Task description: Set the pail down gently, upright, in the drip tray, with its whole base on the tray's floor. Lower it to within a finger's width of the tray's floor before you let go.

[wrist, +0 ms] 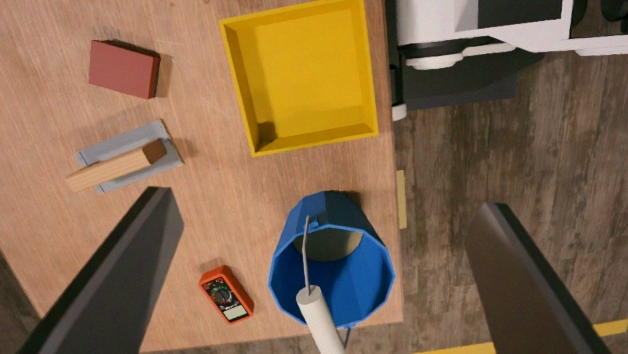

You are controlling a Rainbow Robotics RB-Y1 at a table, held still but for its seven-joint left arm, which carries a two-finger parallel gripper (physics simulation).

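A blue pail [330, 270] stands upright on the table near its right edge, with its open top toward the camera. Its wire bail carries a white handle grip [320, 317], which is raised over the pail's lower rim. The yellow drip tray [315, 145] lies on the table above the pail in the view, apart from it, and its floor holds nothing. My gripper [326, 197] is open, its two dark fingers wide apart at the left and right of the view. The pail and its handle lie between and beyond the fingers, and neither finger touches them.
A dark red block [122, 69] and a trowel [116, 162] with a wooden handle lie left of the tray on the wooden table [200, 200]. An orange multimeter [227, 295] lies left of the pail. Part of the robot's white body [430, 25] shows at the upper right.
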